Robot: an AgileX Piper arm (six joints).
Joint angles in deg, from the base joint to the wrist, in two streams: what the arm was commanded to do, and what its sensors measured. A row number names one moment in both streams.
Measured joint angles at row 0:
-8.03 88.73 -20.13 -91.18 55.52 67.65
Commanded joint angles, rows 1 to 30:
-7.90 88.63 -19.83 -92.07 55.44 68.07
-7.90 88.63 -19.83 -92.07 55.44 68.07
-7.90 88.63 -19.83 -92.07 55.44 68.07
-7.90 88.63 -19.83 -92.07 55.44 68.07
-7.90 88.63 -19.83 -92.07 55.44 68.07
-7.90 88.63 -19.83 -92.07 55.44 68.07
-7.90 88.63 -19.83 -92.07 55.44 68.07
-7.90 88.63 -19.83 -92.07 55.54 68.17
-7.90 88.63 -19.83 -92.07 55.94 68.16
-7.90 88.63 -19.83 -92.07 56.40 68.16
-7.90 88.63 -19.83 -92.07 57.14 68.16
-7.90 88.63 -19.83 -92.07 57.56 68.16
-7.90 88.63 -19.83 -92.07 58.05 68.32
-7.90 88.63 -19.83 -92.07 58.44 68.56
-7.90 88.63 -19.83 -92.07 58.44 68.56
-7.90 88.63 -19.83 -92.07 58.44 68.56
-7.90 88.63 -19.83 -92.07 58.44 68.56
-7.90 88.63 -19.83 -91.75 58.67 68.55
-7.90 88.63 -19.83 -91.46 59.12 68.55
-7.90 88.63 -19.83 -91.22 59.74 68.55
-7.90 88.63 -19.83 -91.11 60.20 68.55
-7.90 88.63 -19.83 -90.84 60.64 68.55
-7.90 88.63 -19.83 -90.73 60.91 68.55
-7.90 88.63 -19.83 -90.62 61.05 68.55
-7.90 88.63 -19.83 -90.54 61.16 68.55
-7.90 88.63 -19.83 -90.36 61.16 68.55
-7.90 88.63 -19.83 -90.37 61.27 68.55
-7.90 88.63 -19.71 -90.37 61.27 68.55
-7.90 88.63 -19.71 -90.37 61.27 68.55
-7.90 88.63 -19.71 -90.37 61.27 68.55
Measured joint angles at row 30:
-8.03 88.73 -20.13 -90.87 59.76 68.00
